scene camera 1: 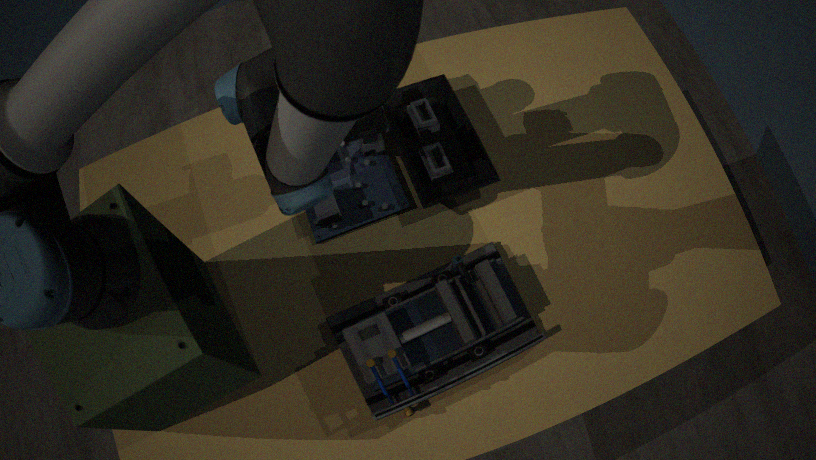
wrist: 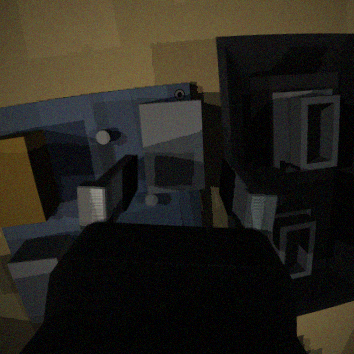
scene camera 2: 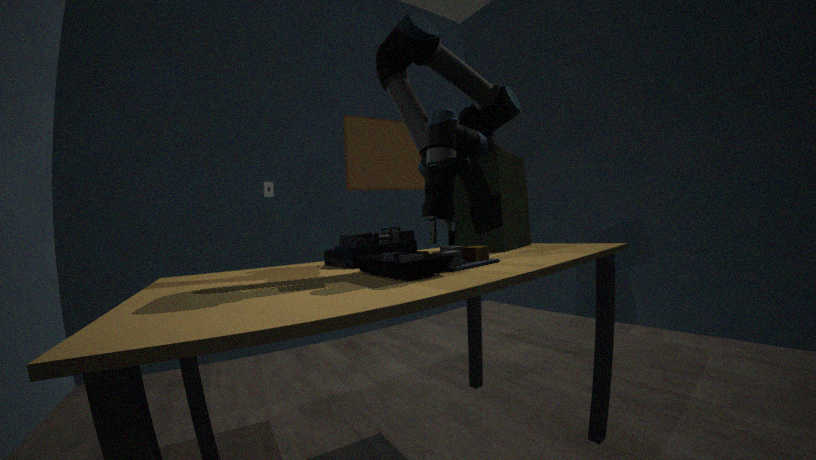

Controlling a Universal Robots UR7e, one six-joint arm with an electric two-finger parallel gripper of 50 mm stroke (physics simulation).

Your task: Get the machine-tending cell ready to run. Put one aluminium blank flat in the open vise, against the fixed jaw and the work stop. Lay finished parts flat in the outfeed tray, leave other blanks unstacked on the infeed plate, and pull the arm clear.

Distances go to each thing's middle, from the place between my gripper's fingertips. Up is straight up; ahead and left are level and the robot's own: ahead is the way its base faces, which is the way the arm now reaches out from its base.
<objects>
I see the blue infeed plate point(scene camera 1: 380, 184) 7 cm behind my hand, 3 cm to the right of it and 5 cm below it.
</objects>
